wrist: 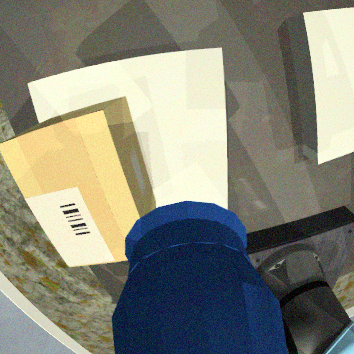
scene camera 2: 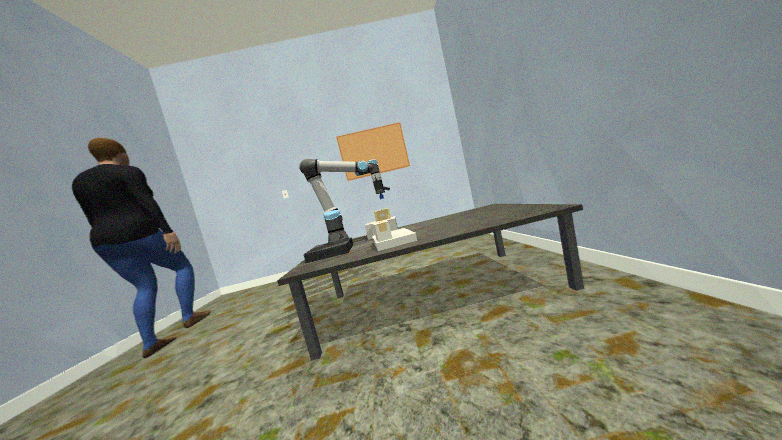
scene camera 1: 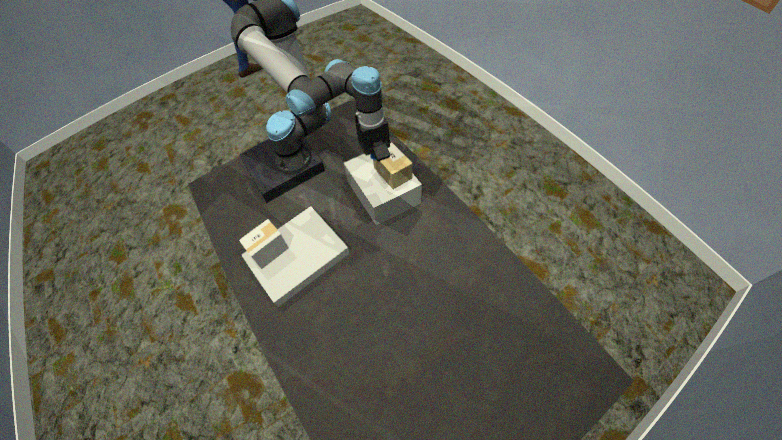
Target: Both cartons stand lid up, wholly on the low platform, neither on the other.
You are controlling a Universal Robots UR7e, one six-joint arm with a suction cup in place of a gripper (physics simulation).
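Frame: origin at the arm's base, x left, y back, z up, level; centimetres.
Seen in the pictures: hand, tool point: (wrist: 186, 251) (scene camera 2: 382, 198); arm's base, link origin: (wrist: 285, 266) (scene camera 2: 339, 241) (scene camera 1: 293, 160).
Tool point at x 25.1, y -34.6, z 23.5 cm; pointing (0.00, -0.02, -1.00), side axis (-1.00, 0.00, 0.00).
Observation:
Pixels of each thing's middle, then the offset from my tool point to it. Level surfaces: height alone.
- tan carton, body centre: (wrist: 93, 180) (scene camera 1: 392, 165) (scene camera 2: 382, 214) dx +7.4, dy +4.2, dz -13.1 cm
- taller white platform, body centre: (wrist: 144, 156) (scene camera 1: 382, 183) (scene camera 2: 382, 227) dx +3.6, dy +6.2, dz -23.4 cm
- white carton with a tan stripe, body centre: (scene camera 1: 264, 244) (scene camera 2: 382, 230) dx -45.7, dy -2.6, dz -19.5 cm
- low white platform, body centre: (scene camera 1: 294, 254) (scene camera 2: 392, 238) dx -37.5, dy -6.6, dz -27.0 cm
- dark table, surface height: dz -29.5 cm
A tan carton (scene camera 1: 398, 170) (scene camera 2: 381, 215) (wrist: 65, 165) stands on the taller white platform (scene camera 1: 365, 180) (wrist: 190, 120), its barcode label facing up. A white carton with a tan stripe (scene camera 1: 265, 236) (scene camera 2: 382, 230) stands label up at the left end of the low white platform (scene camera 1: 311, 259) (scene camera 2: 398, 239) (wrist: 335, 85); whether its far side overhangs the edge is hidden. The cartons are apart. My gripper, a blue suction cup (scene camera 1: 374, 157) (scene camera 2: 381, 195) (wrist: 186, 215), carries nothing. It hangs above the taller platform, beside and higher than the tan carton, with a gap in scene camera 2.
The arm's dark base (scene camera 1: 289, 177) (scene camera 2: 328, 249) stands on the dark table (scene camera 1: 437, 306) (scene camera 2: 492, 216) behind the platforms. The two platforms stand apart. A person (scene camera 2: 123, 218) stands on the floor beyond the table's base end. An orange board (scene camera 2: 374, 147) hangs on the wall.

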